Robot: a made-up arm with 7 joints.
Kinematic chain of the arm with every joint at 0, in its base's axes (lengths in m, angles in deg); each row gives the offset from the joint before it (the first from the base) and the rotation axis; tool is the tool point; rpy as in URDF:
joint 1: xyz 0 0 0.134 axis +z
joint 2: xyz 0 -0.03 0.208 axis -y
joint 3: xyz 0 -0.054 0.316 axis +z
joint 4: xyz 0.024 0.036 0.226 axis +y
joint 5: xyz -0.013 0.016 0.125 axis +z
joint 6: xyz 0 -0.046 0.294 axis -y
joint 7: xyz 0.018 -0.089 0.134 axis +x
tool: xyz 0 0 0 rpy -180 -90 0
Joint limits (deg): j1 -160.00..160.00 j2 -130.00..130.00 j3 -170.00..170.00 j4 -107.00..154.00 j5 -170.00..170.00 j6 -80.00..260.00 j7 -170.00..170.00
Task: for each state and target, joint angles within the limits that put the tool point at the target. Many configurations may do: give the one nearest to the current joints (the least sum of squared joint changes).
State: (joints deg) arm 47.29 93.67 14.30 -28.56 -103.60 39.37 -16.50
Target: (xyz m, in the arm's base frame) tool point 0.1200 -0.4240 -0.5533
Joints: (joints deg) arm 80.68 130.00 30.13 -38.74 -100.42 29.71 -16.50
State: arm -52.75 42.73 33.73 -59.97 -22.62 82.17 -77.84
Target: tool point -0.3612 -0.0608 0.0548
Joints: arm -31.25 81.40 26.36 -105.74 -31.57 82.43 -77.84
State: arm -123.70 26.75 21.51 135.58 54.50 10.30 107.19
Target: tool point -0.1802 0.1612 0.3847
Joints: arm -160.00 20.63 -39.94 154.00 56.39 6.62 107.19
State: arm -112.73 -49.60 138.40 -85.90 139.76 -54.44 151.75
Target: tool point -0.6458 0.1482 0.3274
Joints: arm -140.33 -63.98 141.60 -107.00 149.64 -54.34 151.75
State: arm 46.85 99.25 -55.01 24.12 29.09 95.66 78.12
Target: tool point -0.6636 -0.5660 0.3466
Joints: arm 15.01 96.28 -48.28 47.75 42.39 128.74 78.12
